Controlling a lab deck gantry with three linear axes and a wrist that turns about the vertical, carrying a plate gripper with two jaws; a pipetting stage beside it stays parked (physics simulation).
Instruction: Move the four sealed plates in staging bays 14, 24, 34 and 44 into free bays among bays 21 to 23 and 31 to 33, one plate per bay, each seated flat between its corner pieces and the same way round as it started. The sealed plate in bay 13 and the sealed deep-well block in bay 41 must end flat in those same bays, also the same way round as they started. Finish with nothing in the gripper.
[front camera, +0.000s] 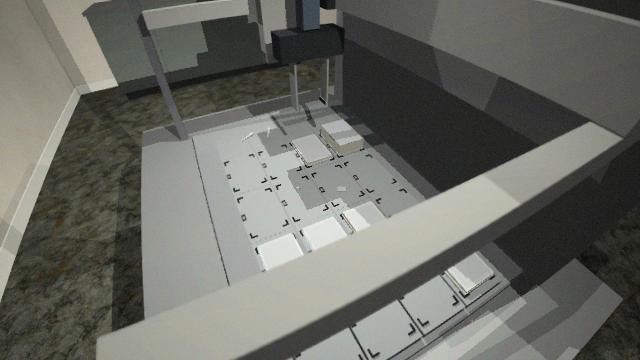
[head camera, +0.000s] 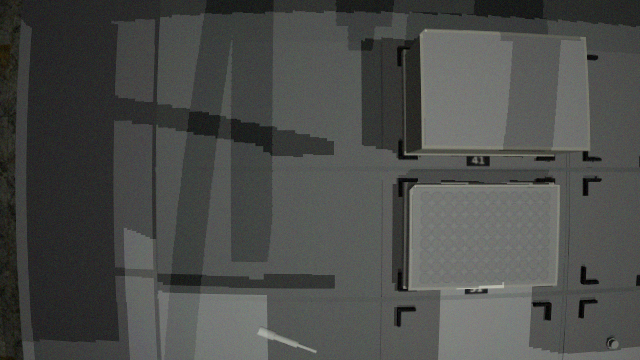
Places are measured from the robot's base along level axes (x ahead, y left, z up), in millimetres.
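Pixels of known places: gripper, between the fingertips: (front camera: 310, 105); robot's base, origin of its link: (front camera: 225, 163).
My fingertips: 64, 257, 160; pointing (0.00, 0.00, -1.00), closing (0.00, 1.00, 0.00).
Ahead of a thing's pixels: the offset from my fingertips to its middle, as dx, dy, dz. "*": to the spot under its first point.
The gripper (front camera: 310, 106) hangs at the back of the deck in the front view, jaws apart with no plate between them; it does not show in the head view. A sealed plate {+0, +0, -152} (front camera: 312, 149) (head camera: 484, 236) lies in bay 31, apparently flat between its corner pieces. Beside it the deep-well block {+0, +107, -139} (front camera: 342, 134) (head camera: 505, 91) stands in bay 41. In the front view, plates lie in bay 13 {* +300, -214, -145} (front camera: 280, 251), bay 23 {* +302, -106, -145} (front camera: 325, 233) and bay 33 {* +303, -3, -145} (front camera: 364, 217), their front edges partly hidden. One plate {+492, +107, -138} (front camera: 470, 271) sits in bay 44. No plate shows in the visible parts of bays 24 and 34.
A pale frame beam (front camera: 360, 240) crosses the front view and hides part of the deck. A pale tip (front camera: 248, 136) (head camera: 286, 340) lies left of the bays. A small flat piece {+185, +4, -159} (front camera: 341, 188) lies in bay 32. A small nut {+131, -102, -158} (front camera: 298, 188) (head camera: 612, 343) lies in bay 22.
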